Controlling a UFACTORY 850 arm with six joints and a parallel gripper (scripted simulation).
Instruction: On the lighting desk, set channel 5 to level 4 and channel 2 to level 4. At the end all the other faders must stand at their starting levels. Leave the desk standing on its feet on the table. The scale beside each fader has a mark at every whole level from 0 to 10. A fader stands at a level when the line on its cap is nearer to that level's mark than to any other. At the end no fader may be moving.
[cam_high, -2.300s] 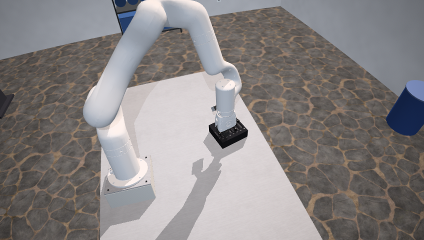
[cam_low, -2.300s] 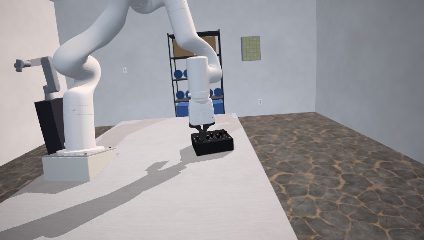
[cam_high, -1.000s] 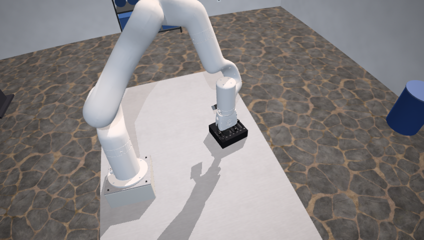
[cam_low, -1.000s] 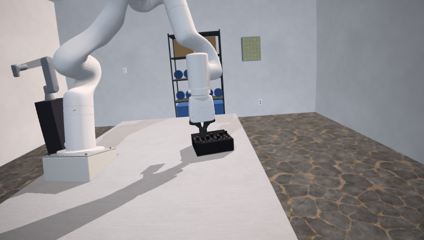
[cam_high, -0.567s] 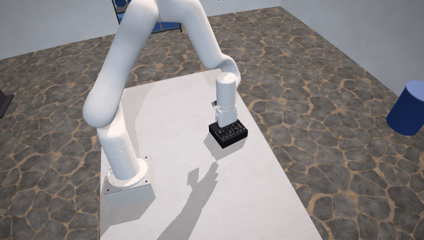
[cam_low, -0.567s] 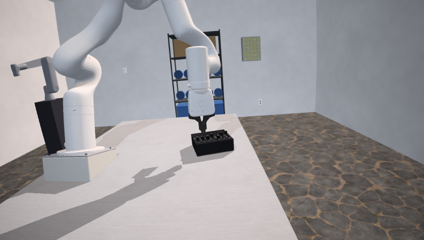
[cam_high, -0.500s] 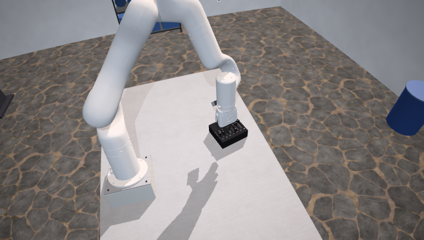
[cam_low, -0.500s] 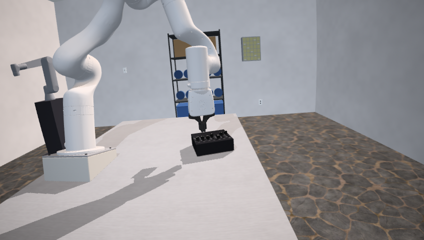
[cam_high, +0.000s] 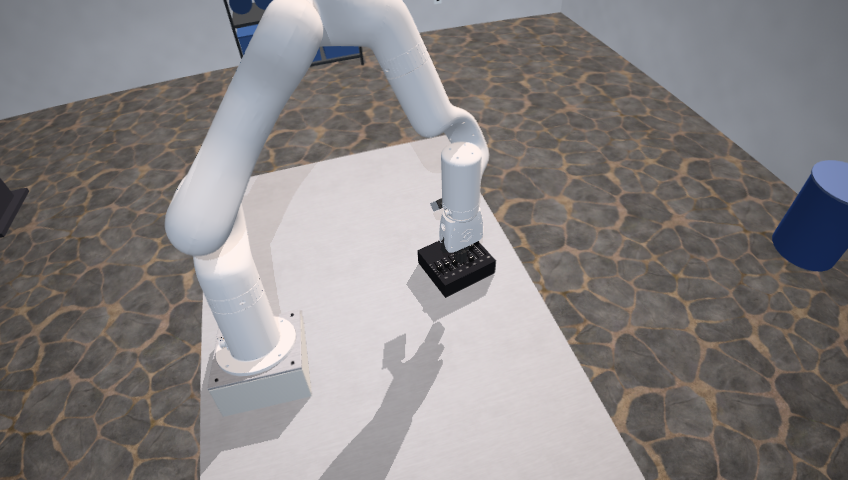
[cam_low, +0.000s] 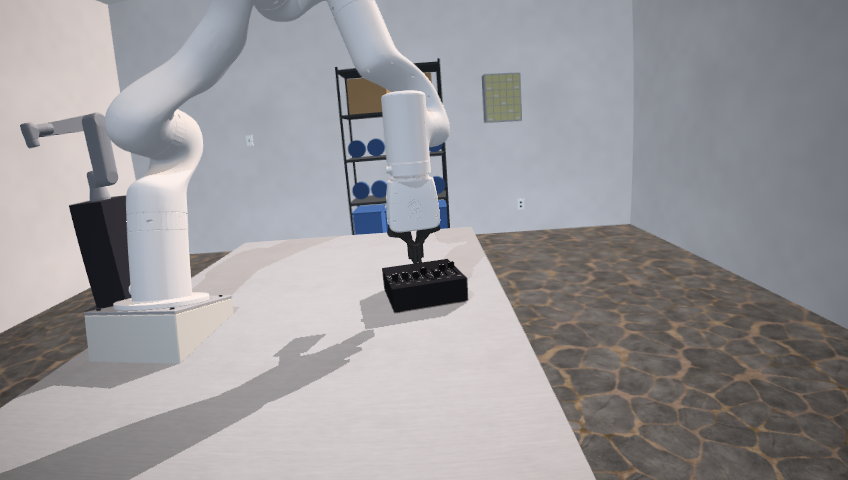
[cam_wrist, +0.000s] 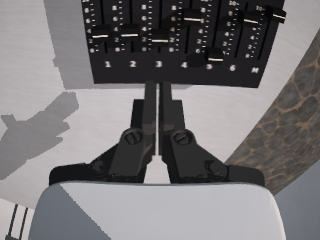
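Right now my hand is 50 mm above the channel 5 fader cap, 40 mm short of it and 30 mm to the right of it. Also, from my hand: channel 3 fader cap (50 mm below, 30 mm to the left, 10 mm behind); then channel 2 fader cap (50 mm below, 30 mm behind, 20 mm to the left); then channel 4 cap (50 mm to the left, 50 mm below, 10 mm ahead).
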